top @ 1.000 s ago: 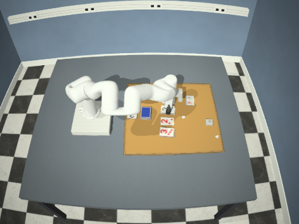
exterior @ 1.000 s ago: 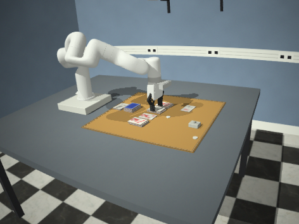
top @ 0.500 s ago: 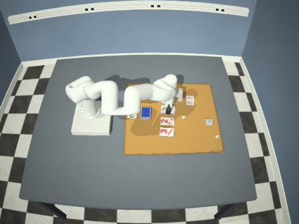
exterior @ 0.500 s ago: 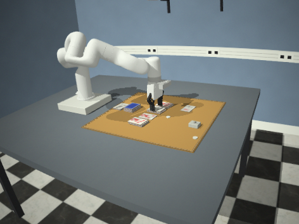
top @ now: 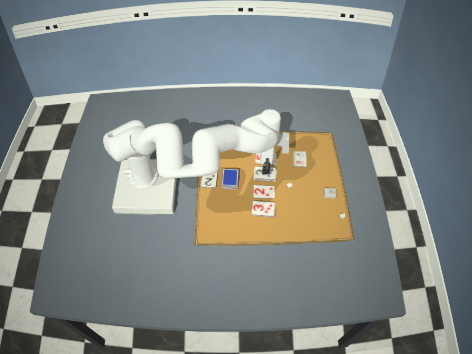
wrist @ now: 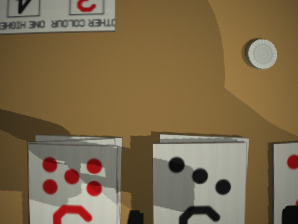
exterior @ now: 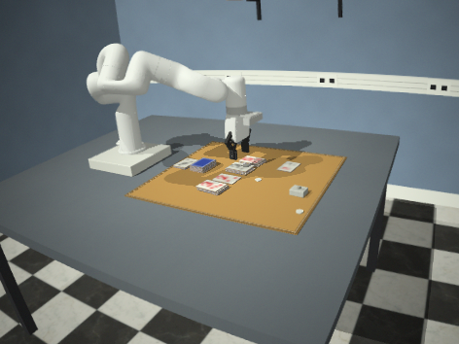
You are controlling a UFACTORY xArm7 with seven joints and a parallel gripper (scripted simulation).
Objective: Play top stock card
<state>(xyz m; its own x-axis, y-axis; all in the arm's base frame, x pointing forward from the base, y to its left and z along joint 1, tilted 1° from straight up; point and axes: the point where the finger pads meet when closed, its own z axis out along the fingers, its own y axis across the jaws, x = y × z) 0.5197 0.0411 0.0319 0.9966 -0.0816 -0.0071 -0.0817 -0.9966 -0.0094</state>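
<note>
Now: the orange mat 3 cm ahead of my hand, 4 cm to the right of it and 9 cm below it. The rest, counted from my hand: grey block (27 cm ahead, 11 cm to the right, 6 cm below).
</note>
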